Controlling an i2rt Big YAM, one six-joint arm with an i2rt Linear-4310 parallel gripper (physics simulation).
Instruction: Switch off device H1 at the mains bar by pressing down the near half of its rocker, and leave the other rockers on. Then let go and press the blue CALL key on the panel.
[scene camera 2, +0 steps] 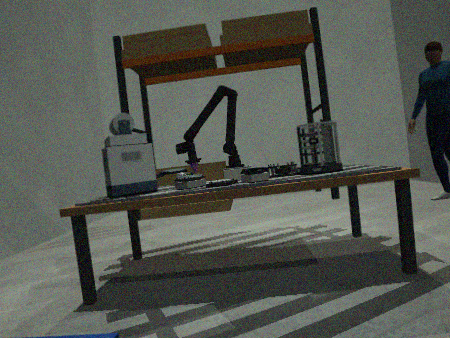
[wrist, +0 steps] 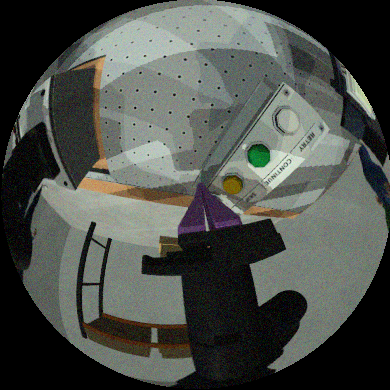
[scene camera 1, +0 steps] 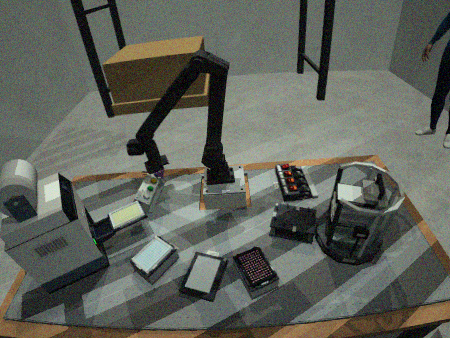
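Where they show: gripper, fingertip midpoint: (scene camera 2: 195, 173) (wrist: 200, 185) (scene camera 1: 162, 178); arm's base, origin of the base link: (scene camera 2: 235, 167) (wrist: 37, 150) (scene camera 1: 220, 177).
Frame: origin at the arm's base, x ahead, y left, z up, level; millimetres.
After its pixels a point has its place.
The grey button panel (scene camera 1: 142, 195) {x 61, y -337, z -4 mm} (wrist: 270, 134) {x 36, y -323, z -17 mm} stands near the table's back edge. It carries a white button (wrist: 287, 120) {x 59, y -326, z -8 mm}, a green button (scene camera 1: 150, 188) {x 14, y -317, z -8 mm} (wrist: 258, 155) {x 11, y -316, z -8 mm} and a yellow button (scene camera 1: 154, 180) {x -39, y -305, z -8 mm} (wrist: 232, 184) {x -36, y -307, z -8 mm}. The blue CALL key is hidden behind the fingers in the wrist view. My gripper (scene camera 1: 160, 174) {x -52, y -269, z -13 mm} (scene camera 2: 194, 168) {x -52, y -269, z -13 mm} (wrist: 200, 185) {x -52, y -269, z -13 mm} is shut and empty, its purple tips pointing down at the panel's CALL end, past the yellow button; contact cannot be told. The mains bar (scene camera 1: 288, 177) {x 31, y 301, z -24 mm} stands right of the arm's base with several red-orange rockers; their tilt and the H1 label are unreadable.
A large grey instrument (scene camera 1: 60, 240) {x 397, y -532, z 144 mm} (scene camera 2: 131, 167) {x 416, y -570, z 74 mm} stands at the left, its tray holding a yellow plate (scene camera 1: 126, 215) {x 209, y -376, z 37 mm}. A pale blue plate (scene camera 1: 153, 255) {x 369, y -262, z -10 mm}, a grey pad (scene camera 1: 203, 274) {x 436, y -92, z -52 mm} and a dark plate (scene camera 1: 256, 266) {x 450, y 86, z -14 mm} lie in front. A black box (scene camera 1: 294, 220) {x 277, y 259, z -17 mm} and clear-walled device (scene camera 1: 334, 200) {x 316, y 378, z 107 mm} stand right.
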